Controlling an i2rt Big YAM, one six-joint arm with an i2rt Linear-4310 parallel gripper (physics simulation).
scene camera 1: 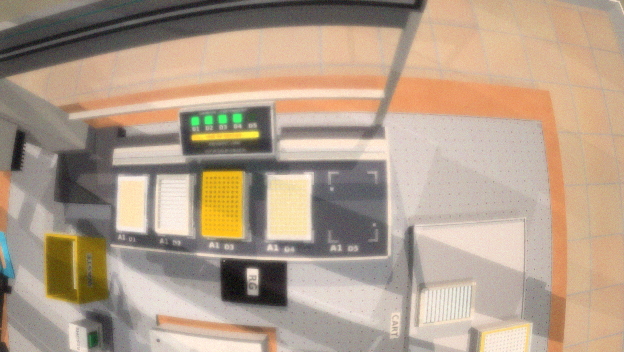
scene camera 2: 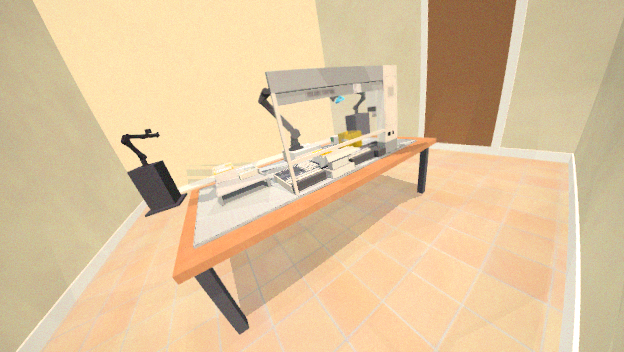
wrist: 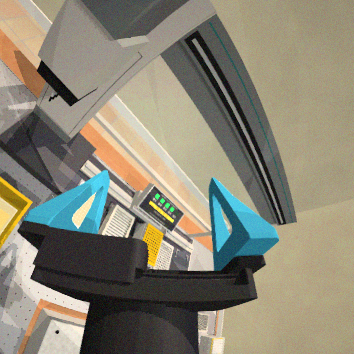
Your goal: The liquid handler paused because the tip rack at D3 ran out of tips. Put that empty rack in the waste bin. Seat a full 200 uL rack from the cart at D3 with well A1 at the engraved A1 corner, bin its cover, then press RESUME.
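Places are measured from the arm's base along level axes (x ahead, y left, z up), in millimetres.
Where they show: gripper, fingertip midpoint: [wrist: 158, 178].
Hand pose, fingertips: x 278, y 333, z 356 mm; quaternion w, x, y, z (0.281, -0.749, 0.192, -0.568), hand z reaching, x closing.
Each offset is from my fingertips to the top centre of the thing. "spot": to the spot under its first point.
The yellow rack @[dx +124, dy -288, dz -332 mm] [scene camera 1: 222, 205] [wrist: 153, 244] sits at D3, its holes dark, beside the printed A1. The yellow waste bin @[dx -104, dy +107, dz -304 mm] [scene camera 1: 96, 290] [scene camera 2: 350, 138] [wrist: 17, 192] stands left of the deck. On the cart @[dx -65, dy -834, dz -373 mm] [scene camera 1: 470, 250] lie a pale rack with bluish stripes @[dx -21, dy -759, dz -348 mm] [scene camera 1: 446, 303] and, partly cut off by the view edge, a white dotted rack with yellow trim @[dx -109, dy -908, dz -309 mm] [scene camera 1: 505, 341]; I cannot tell their sizes or covers. My gripper [scene camera 2: 338, 99] [wrist: 158, 178] is open and empty, high above the bench. Part of one blue finger shows at the left edge in scene camera 1. A small box with a green button @[spot: dx -269, dy +23, dz -348 mm] [scene camera 1: 92, 339] stands below the bin.
White labware @[dx +88, dy -43, dz -378 mm] [scene camera 1: 131, 204], a ribbed tray @[dx +106, dy -165, dz -362 mm] [scene camera 1: 175, 205] and a pale rack @[dx +142, dy -411, dz -378 mm] [scene camera 1: 290, 206] occupy D1, D2 and D4. D5 shows no rack. A black RG block @[dx -26, dy -351, dz -425 mm] [scene camera 1: 270, 282] lies before the deck. The status screen @[spot: dx +264, dy -276, dz -325 mm] [scene camera 1: 227, 130] [wrist: 161, 207] stands behind it, and a grey overhead frame [scene camera 2: 325, 80] spans above.
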